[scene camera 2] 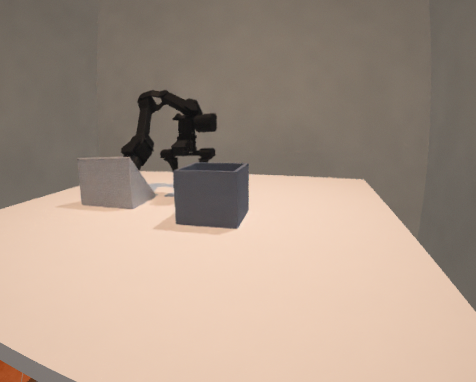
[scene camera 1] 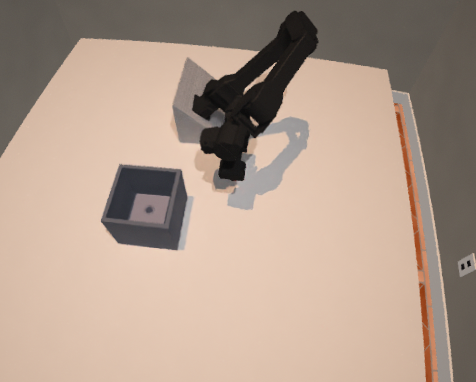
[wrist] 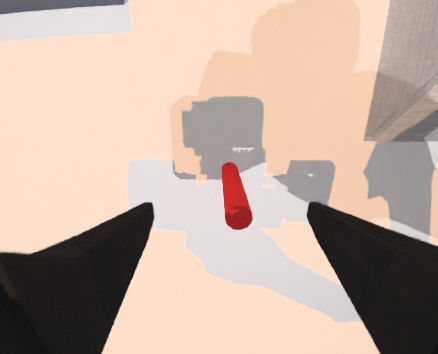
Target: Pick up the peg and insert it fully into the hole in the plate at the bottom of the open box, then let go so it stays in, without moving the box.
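Frame: origin at the arm's base, x left, y ahead, z down, level; millimetres.
Seen in the pictures: gripper, fingertip midpoint: (wrist: 231, 209); arm's base, origin of the base link: (scene camera 2: 126, 173) (scene camera 1: 201, 107).
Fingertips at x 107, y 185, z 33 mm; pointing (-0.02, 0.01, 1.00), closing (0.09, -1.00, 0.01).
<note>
Pixels of each thing's top centre, then the offset from my fingertips to it. Level surfaces: height alone.
- red peg, middle of its top: (wrist: 239, 218) dx -2, dy -3, dz -12 mm
- dark blue open box, middle of its top: (scene camera 1: 142, 194) (scene camera 2: 213, 166) dx -215, dy +139, dz -70 mm
- pinkish plate, middle of its top: (scene camera 1: 149, 209) dx -215, dy +139, dz +7 mm
- table, its level: dz +68 mm
The red peg (wrist: 233, 187) appears to stand upright on the table in the wrist view, in the gap between the two fingers; it does not show in the scene views. My gripper (scene camera 1: 232, 171) (scene camera 2: 189, 161) (wrist: 231, 209) is open and empty, pointing down above the table. Its fingertips are partly hidden behind the box in scene camera 2. The dark blue open box (scene camera 1: 145, 234) (scene camera 2: 207, 197) (wrist: 60, 5) stands upright, left of and nearer than the gripper in scene camera 1. The pinkish plate (scene camera 1: 159, 201) lies at its bottom, with the dark, vacant hole (scene camera 1: 149, 210) at its middle.
A grey wedge-shaped block (scene camera 1: 192, 95) (scene camera 2: 107, 182) (wrist: 405, 60) stands close to the arm, behind the box in scene camera 1 and left of it in scene camera 2. The arm's shadow falls around the peg on the table (scene camera 1: 300, 280) (scene camera 2: 300, 280) (wrist: 65, 125).
</note>
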